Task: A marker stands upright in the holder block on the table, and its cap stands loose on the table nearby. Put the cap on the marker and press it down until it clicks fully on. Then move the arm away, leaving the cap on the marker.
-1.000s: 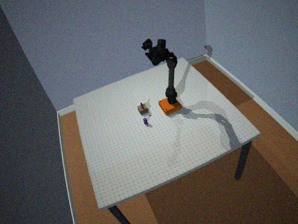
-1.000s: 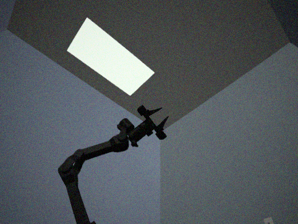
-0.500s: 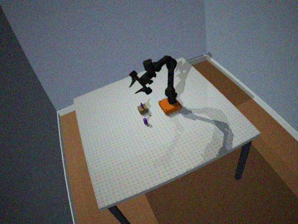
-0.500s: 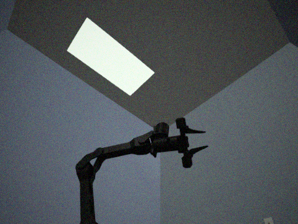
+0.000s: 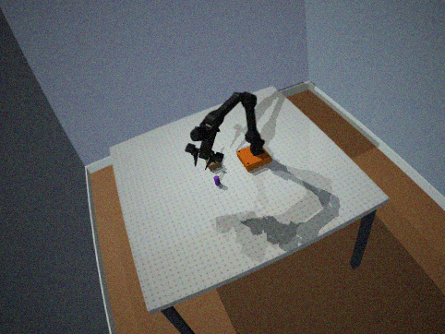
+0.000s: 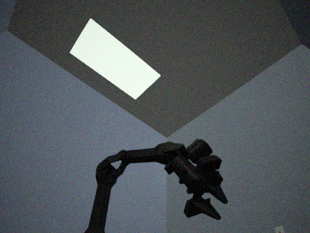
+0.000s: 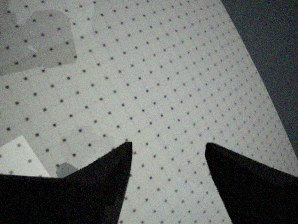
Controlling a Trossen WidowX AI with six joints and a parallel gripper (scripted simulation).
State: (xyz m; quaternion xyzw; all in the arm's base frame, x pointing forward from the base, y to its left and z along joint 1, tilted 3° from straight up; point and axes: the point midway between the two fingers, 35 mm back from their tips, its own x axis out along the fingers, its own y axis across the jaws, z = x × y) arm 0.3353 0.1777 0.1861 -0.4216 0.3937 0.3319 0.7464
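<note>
Right now the purple cap is 7 cm behind my gripper tip, 7 cm to the right of it and 19 cm below it. From my gripper tip the other things lie so: holder block 8 cm behind, 22 cm to the right, 19 cm below.
</note>
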